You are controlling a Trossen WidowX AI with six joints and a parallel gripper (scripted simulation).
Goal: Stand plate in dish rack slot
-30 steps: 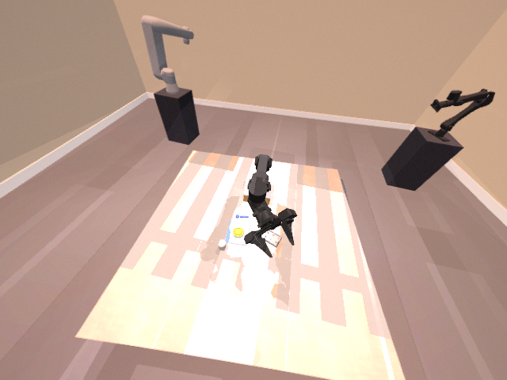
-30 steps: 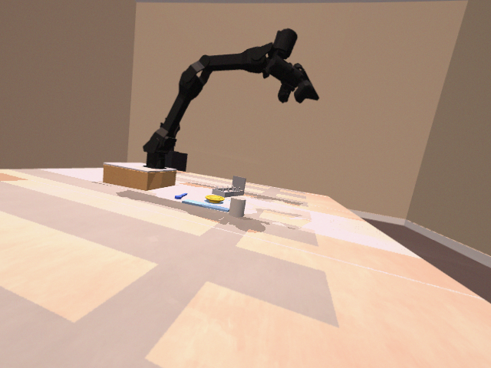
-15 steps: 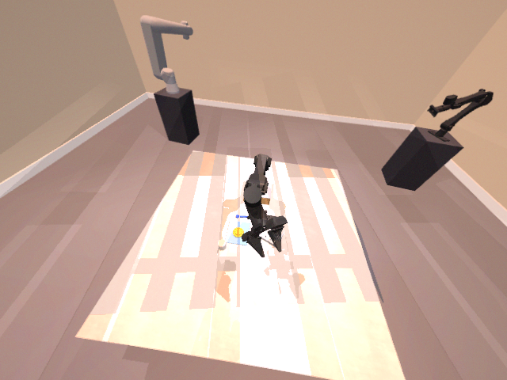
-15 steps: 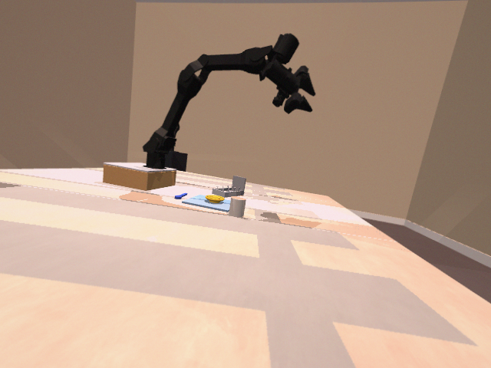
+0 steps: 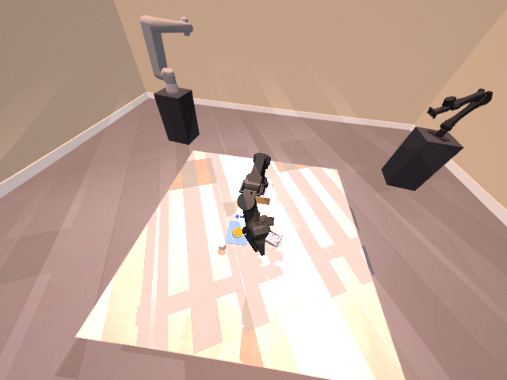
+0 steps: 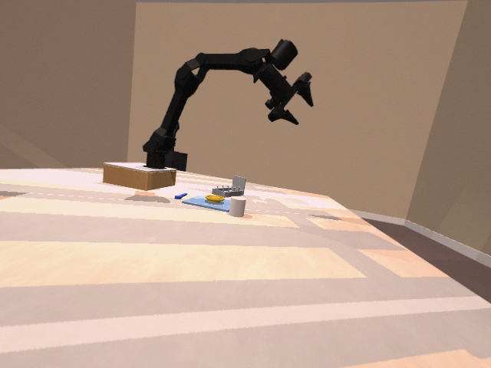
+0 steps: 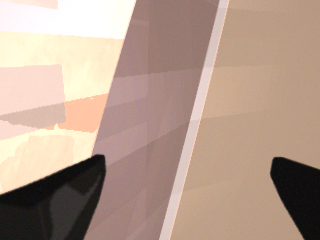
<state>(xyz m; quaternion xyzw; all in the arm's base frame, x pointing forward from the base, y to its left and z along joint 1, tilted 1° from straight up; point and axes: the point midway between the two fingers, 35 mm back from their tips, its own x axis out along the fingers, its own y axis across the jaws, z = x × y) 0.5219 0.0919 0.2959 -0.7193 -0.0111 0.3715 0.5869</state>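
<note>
Now: gripper tip 33 cm above the yellow plate, 23 cm past it and 16 cm to the left of it. From my gripper tip the other things lie so: blue spoon: 35 cm behind, 34 cm below, 18 cm to the right; then cup: 32 cm below, 22 cm to the right, 13 cm behind; then grey dish rack: 32 cm below, 27 cm behind, 3 cm to the left.
</note>
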